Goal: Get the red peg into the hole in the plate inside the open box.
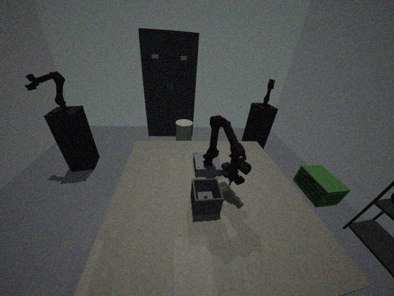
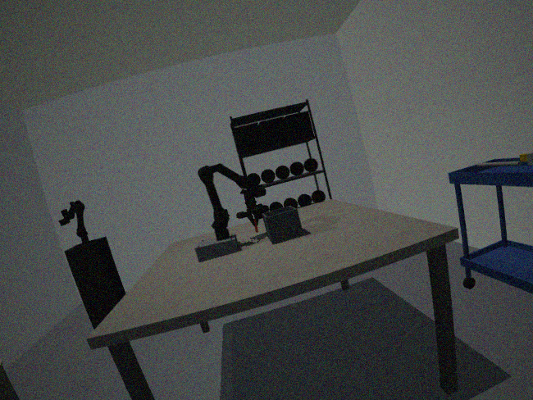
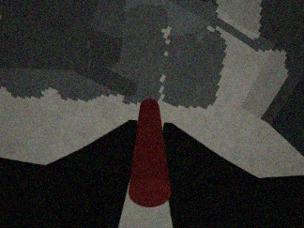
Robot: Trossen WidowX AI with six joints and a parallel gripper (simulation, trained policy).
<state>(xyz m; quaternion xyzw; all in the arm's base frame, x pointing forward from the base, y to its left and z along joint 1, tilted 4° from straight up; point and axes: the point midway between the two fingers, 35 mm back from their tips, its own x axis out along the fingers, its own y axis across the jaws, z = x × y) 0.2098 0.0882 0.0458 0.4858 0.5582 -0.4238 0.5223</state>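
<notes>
My gripper tip is 9 cm short of the pale plate, 21 cm to the left of it and 1 cm above it. Round my gripper tip: red peg (right at my gripper tip).
</notes>
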